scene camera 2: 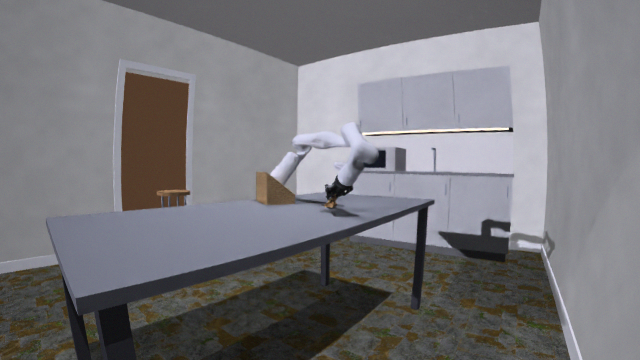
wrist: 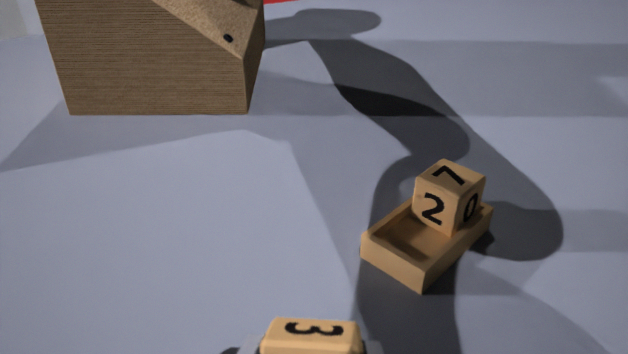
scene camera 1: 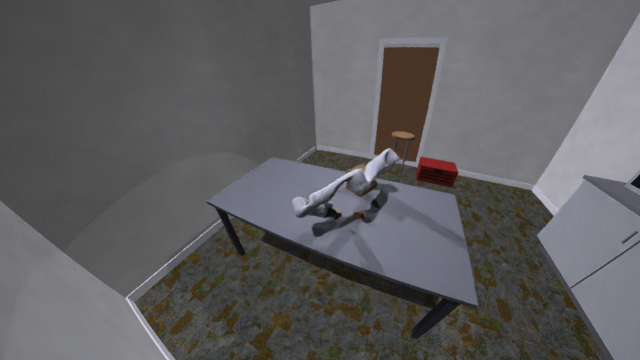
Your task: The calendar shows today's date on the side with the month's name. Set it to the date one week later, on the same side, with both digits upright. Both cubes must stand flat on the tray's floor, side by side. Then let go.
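Note:
The small wooden tray (scene camera 1: 359, 215) (wrist: 392, 265) lies on the table. One cube (wrist: 449, 197) stands in its far right half, with a 7 on top, a 2 on its left near face and a 0 on its right near face. The tray's near left half is empty. My gripper (scene camera 1: 336, 213) (scene camera 2: 330, 199) (wrist: 311, 348) is tilted, low over the table beside the tray, and shut on the other cube (wrist: 311, 340). A 3 turned on its side shows on the held cube; its lower part is cut off in the wrist view. No month's name is readable.
A wooden wedge-shaped block (scene camera 1: 367, 190) (scene camera 2: 274, 191) (wrist: 155, 80) stands by the arm's base on the grey table (scene camera 1: 415, 240) (scene camera 2: 190, 235) (wrist: 200, 225). A stool (scene camera 1: 403, 135) (scene camera 2: 173, 192) and a red chest (scene camera 1: 437, 171) stand on the floor beyond the table.

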